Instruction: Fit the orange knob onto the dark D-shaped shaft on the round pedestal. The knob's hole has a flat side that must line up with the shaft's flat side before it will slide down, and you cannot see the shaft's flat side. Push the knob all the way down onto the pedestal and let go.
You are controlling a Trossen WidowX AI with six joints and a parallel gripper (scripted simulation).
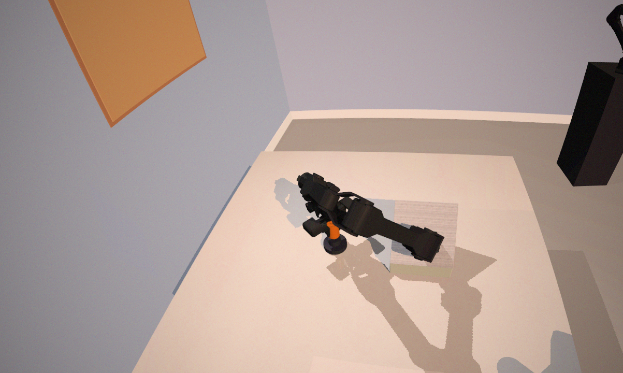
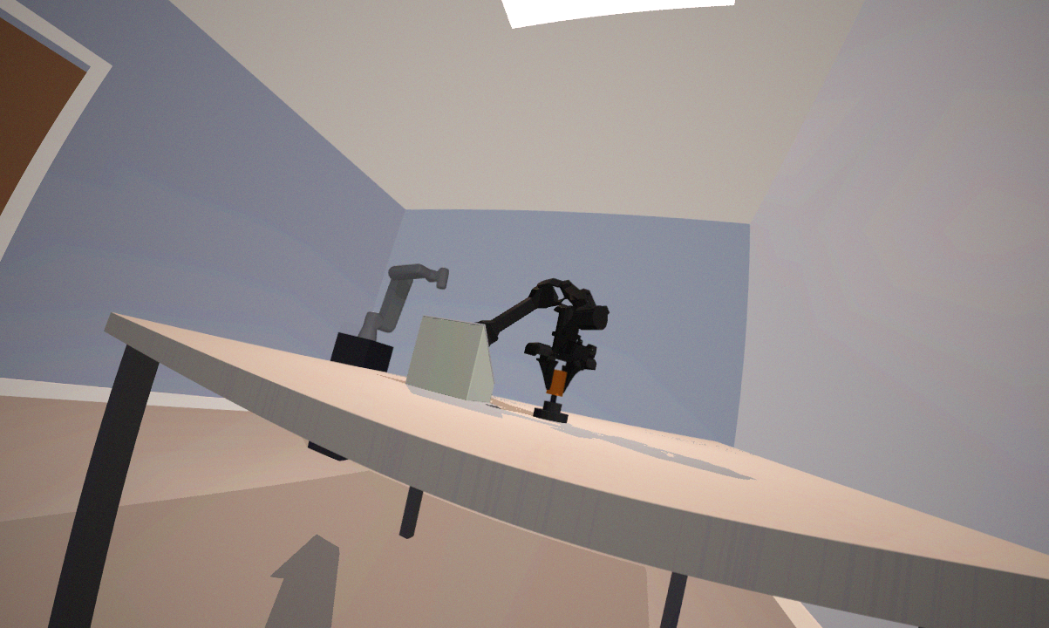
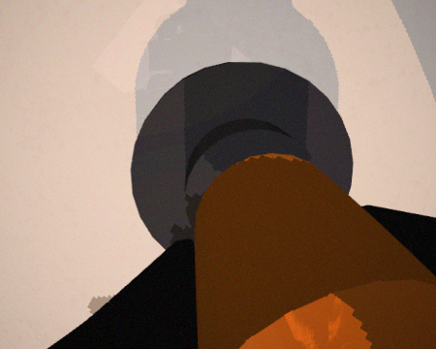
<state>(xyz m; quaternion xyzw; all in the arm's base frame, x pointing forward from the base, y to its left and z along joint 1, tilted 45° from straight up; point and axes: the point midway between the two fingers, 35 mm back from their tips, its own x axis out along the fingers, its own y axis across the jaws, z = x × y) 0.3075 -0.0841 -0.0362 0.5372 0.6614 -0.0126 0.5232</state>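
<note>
The pedestal lies 40 mm below my gripper tip. From my gripper tip the other things lie so: orange knob 20 mm above.
</note>
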